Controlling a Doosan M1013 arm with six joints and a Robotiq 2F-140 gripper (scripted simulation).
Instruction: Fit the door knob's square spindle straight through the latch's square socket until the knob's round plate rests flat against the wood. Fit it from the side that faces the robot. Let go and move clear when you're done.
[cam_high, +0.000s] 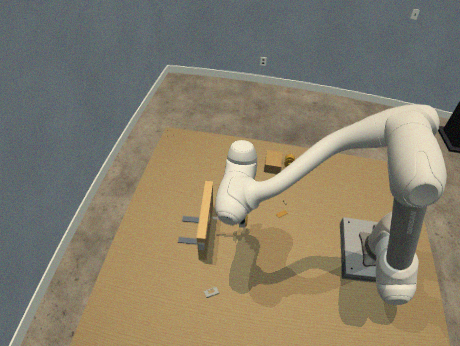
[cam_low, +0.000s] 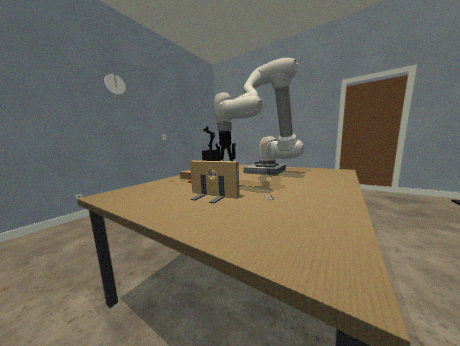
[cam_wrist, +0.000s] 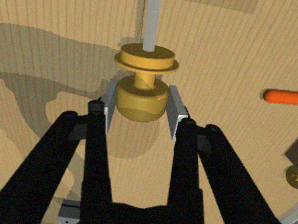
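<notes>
Right now my hand is 16 cm short of the latch socket, 1 cm to the right of it and 3 cm above it. The rest, counted from my hand: wooden box (14 cm behind, 48 cm to the right, 12 cm below); wood panel (16 cm ahead, 1 cm to the left, 4 cm below); brass door knob (3 cm ahead, 3 cm below).
</notes>
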